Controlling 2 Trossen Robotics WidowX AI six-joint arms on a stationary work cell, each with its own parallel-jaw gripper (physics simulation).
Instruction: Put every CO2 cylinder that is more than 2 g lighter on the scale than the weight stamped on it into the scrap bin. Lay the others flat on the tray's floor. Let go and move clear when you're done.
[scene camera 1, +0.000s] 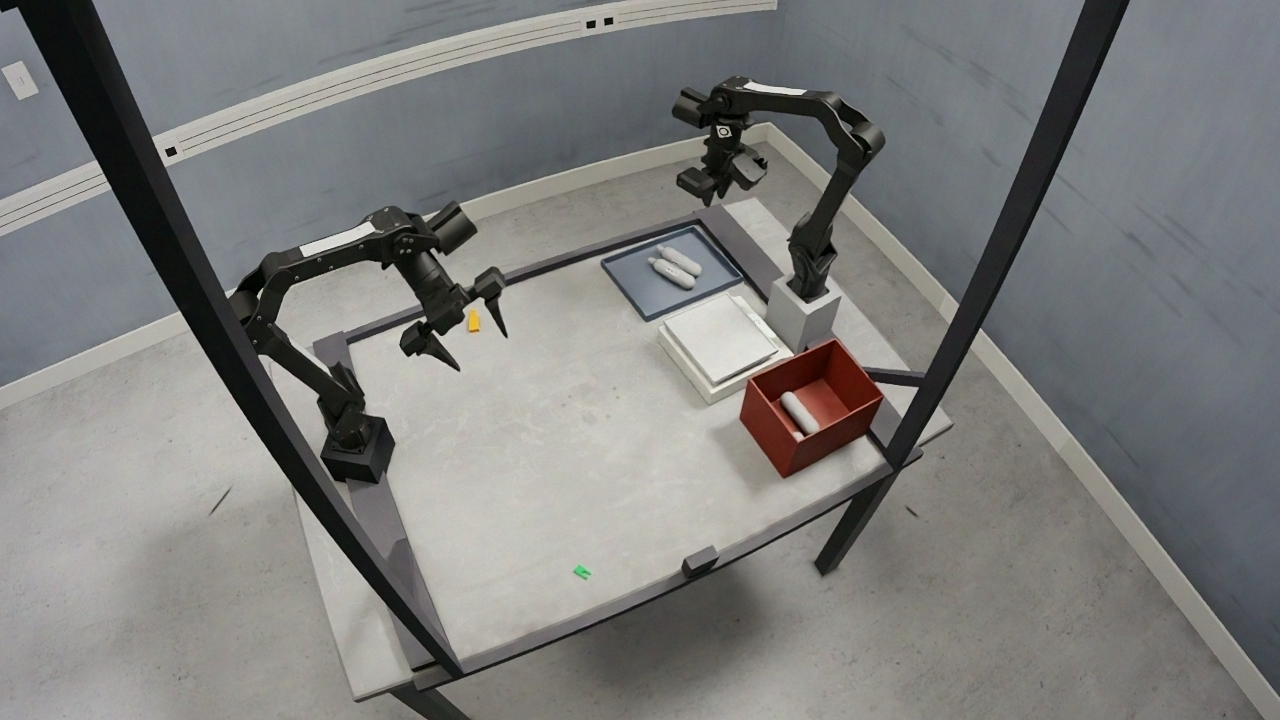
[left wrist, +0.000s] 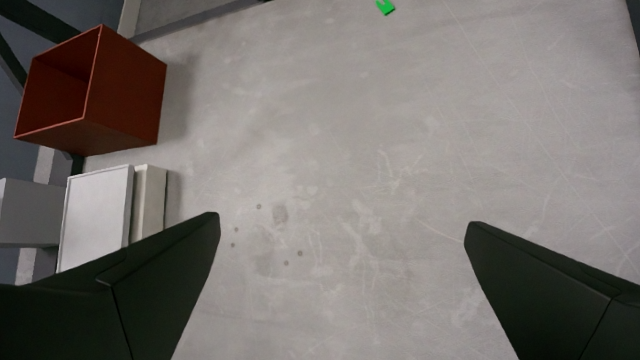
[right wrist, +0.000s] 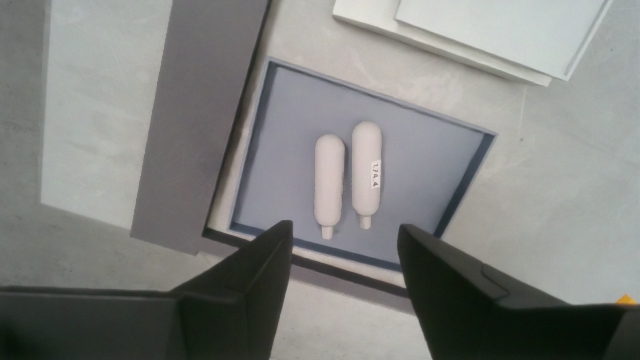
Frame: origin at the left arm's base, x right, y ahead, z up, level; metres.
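Seen in the pictures: left gripper, fingertip midpoint: (scene camera 1: 483, 354) (left wrist: 344, 228); right gripper, fingertip midpoint: (scene camera 1: 713, 202) (right wrist: 345, 233); left arm's base at its link origin: (scene camera 1: 351, 437); right arm's base at its link origin: (scene camera 1: 808, 288).
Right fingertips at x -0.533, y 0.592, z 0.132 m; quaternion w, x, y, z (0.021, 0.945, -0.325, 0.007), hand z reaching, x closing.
Pixels of each thing's middle, then the offset from my right fingertips to it.
- blue tray at the middle of its body: (right wrist: 354, 181) (scene camera 1: 671, 270) dx -0.011, dy -0.070, dz -0.207 m
- red scrap bin at the middle of its body: (scene camera 1: 811, 407) (left wrist: 92, 99) dx +0.352, dy +0.203, dz -0.157 m
- white scale at the middle of its body: (left wrist: 102, 227) (scene camera 1: 719, 340) dx +0.205, dy +0.033, dz -0.170 m
- yellow piece at the middle of its body: (scene camera 1: 473, 320) (right wrist: 614, 312) dx +0.173, dy -0.459, dz -0.212 m
- green notched piece at the middle of its body: (left wrist: 384, 5) (scene camera 1: 582, 572) dx +0.680, dy -0.163, dz -0.215 m
- small dark block at the middle of its body: (scene camera 1: 699, 561) dx +0.654, dy +0.021, dz -0.186 m
Two pale grey CO2 cylinders lie flat side by side on the blue tray (scene camera 1: 640, 288) (right wrist: 295, 110). One cylinder (scene camera 1: 670, 273) (right wrist: 364, 145) shows a label reading 174.4; the other cylinder (scene camera 1: 680, 259) (right wrist: 329, 175) shows no label. The red scrap bin (scene camera 1: 766, 435) (left wrist: 127, 90) holds a cylinder (scene camera 1: 799, 412), with a bit of another pale piece beside it. The white scale (scene camera 1: 720, 340) (left wrist: 97, 215) (right wrist: 500, 30) carries no cylinder. My right gripper (scene camera 1: 715, 197) (right wrist: 345, 233) is partly open and empty, above the tray's far side. My left gripper (scene camera 1: 483, 351) (left wrist: 344, 228) is wide open and empty, above the table.
A yellow piece (scene camera 1: 473, 320) (right wrist: 626, 300) lies near the back left edge. A green notched piece (scene camera 1: 581, 571) (left wrist: 385, 7) lies near the front. A small dark block (scene camera 1: 699, 561) sits on the front rail. The bin stands beside the scale, and dark posts rise from the table frame.
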